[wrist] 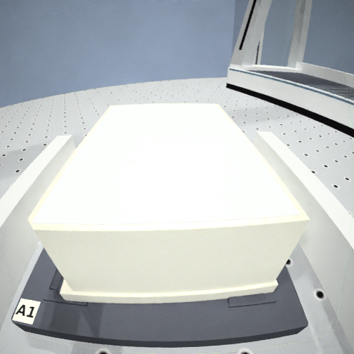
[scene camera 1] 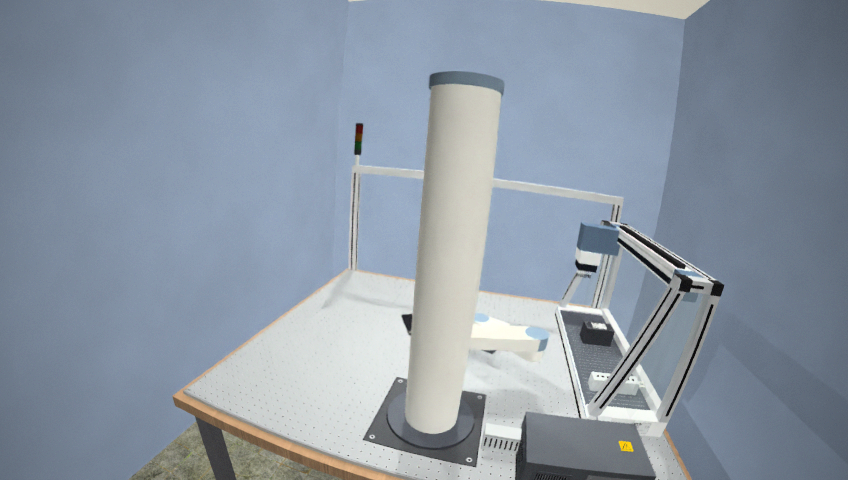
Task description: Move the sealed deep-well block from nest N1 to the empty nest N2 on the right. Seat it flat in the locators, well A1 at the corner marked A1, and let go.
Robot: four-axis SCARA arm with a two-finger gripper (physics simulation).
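Seen in the pictures: arm's base, origin of the base link: (scene camera 1: 430,419).
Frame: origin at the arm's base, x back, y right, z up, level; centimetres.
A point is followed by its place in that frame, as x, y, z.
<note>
The sealed deep-well block (wrist: 170,170), pale with a flat white top, is between the fingers in the wrist view. My gripper (wrist: 164,147) is shut on it, one pale finger along each side. The block is level and lined up over a dark nest (wrist: 165,325) with the A1 label at its near left corner. Low locators show at the block's near edge and near left corner. I cannot tell whether the base rests on the nest or hangs just above it. In scene camera 1 a dark nest edge (scene camera 1: 489,351) @(-39.6, 14.1, 1.6) shows below the arm; gripper and block are hidden there.
The arm's cream column (scene camera 1: 455,237) @(7.3, 1.6, 56.7) stands in the middle of scene camera 1. A framed station with a white-edged tray (scene camera 1: 568,362) @(-38.6, 44.7, 3.2) (wrist: 295,95) is at the right, holding a black box (scene camera 1: 596,334) @(-49.5, 56.2, 11.0) and a white rack. A dark controller box (scene camera 1: 583,446) @(13.5, 38.9, 12.8) stands at the front right.
</note>
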